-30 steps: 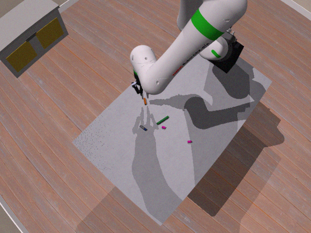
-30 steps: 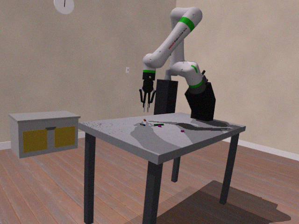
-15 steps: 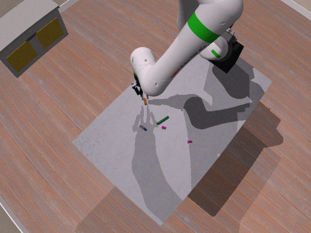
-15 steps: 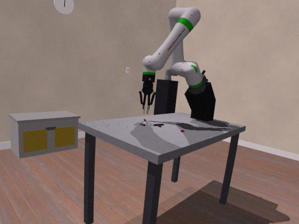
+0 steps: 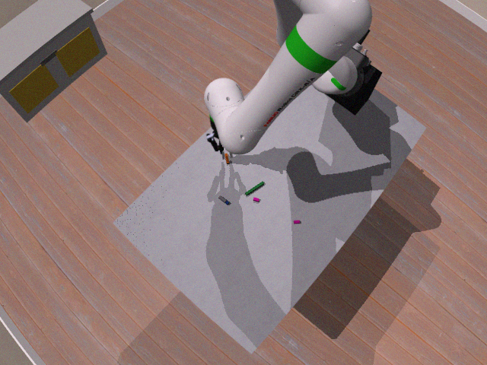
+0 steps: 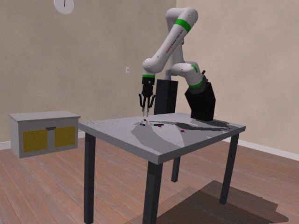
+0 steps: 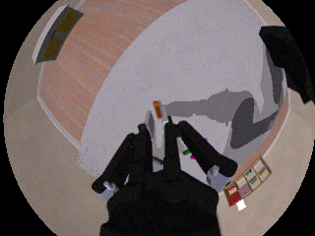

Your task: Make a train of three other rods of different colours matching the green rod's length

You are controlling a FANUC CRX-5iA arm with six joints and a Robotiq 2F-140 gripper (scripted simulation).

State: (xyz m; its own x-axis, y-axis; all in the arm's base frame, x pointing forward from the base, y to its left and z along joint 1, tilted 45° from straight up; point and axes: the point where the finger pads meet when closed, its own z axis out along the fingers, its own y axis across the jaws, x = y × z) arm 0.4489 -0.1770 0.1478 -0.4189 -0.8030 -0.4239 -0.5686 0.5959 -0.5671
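My hand is 6 cm above the orange rod. Round my hand: small blue rod: 13 cm ahead, 12 cm to the left, 6 cm below; grey rod: 13 cm ahead, 10 cm to the left, 6 cm below; green rod: 2 cm ahead, 16 cm to the left, 6 cm below.
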